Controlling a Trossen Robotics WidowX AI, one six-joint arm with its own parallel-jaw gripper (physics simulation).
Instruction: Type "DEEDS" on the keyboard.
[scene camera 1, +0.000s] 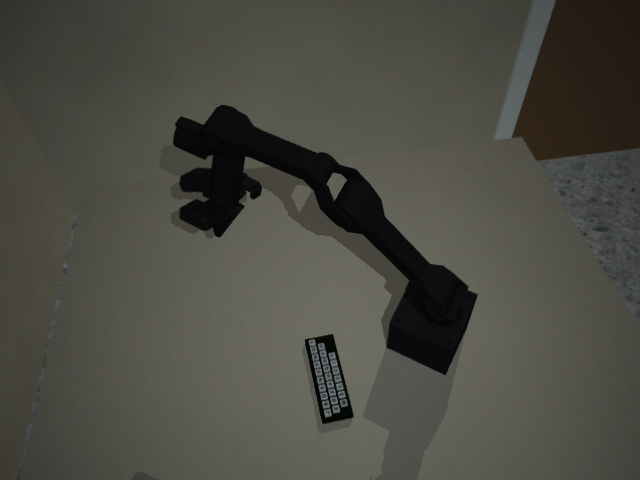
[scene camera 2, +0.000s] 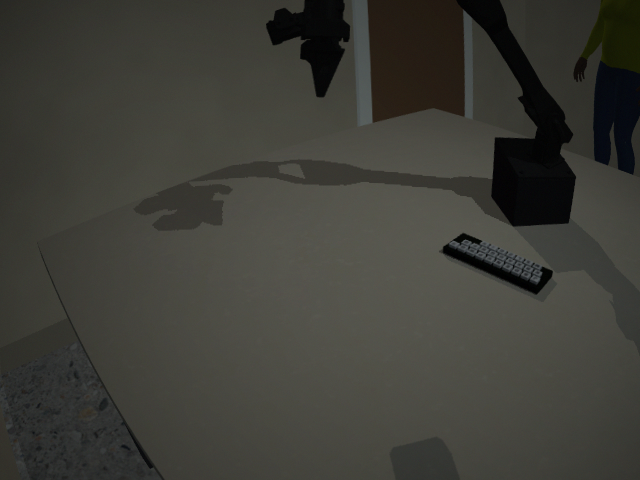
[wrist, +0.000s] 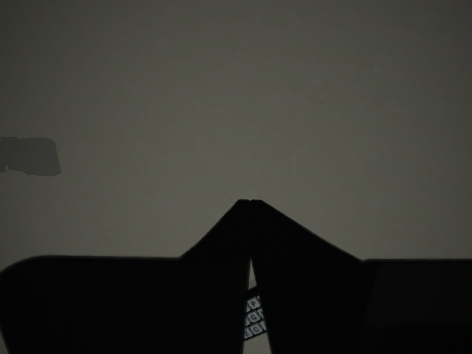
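Where they show: gripper, fingertip midpoint: (scene camera 1: 218, 236) (scene camera 2: 320, 97) (wrist: 248, 211); arm's base, link origin: (scene camera 1: 443, 314) (scene camera 2: 545, 157).
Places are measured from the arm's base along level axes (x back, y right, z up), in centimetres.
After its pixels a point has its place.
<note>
A small black keyboard (scene camera 1: 329, 379) {x -23.6, y -9.9, z -10.0 cm} (scene camera 2: 497, 262) {x -25.7, y -9.9, z -9.9 cm} with several rows of white keys lies flat on the table. In the wrist view a small part of the keyboard (wrist: 255, 317) {x -24.2, y -7.2, z -9.9 cm} shows through the gap between the fingers, with keys that look like P and G; the rest is hidden behind them. My gripper (scene camera 1: 219, 233) {x -45.7, y 8.3, z 14.9 cm} (scene camera 2: 321, 95) {x -45.7, y 8.3, z 14.9 cm} (wrist: 248, 211) {x -45.7, y 8.3, z 14.9 cm} is shut and empty, its tips together. It hangs high above the table, well away from the keyboard, towards the upper left in scene camera 1.
The arm's dark base (scene camera 1: 429, 333) {x -3.2, y -3.9, z -1.2 cm} (scene camera 2: 535, 193) {x -7.3, y -3.3, z -5.0 cm} stands on the table (scene camera 1: 206, 335) {x -51.7, y 1.4, z -11.7 cm} (scene camera 2: 289, 320) {x -57.8, y -1.7, z -11.7 cm} close to the keyboard. The arm reaches over the table and casts a long shadow. A brown door (scene camera 1: 594, 72) (scene camera 2: 416, 56) and a person (scene camera 2: 617, 77) are beyond the table's edge.
</note>
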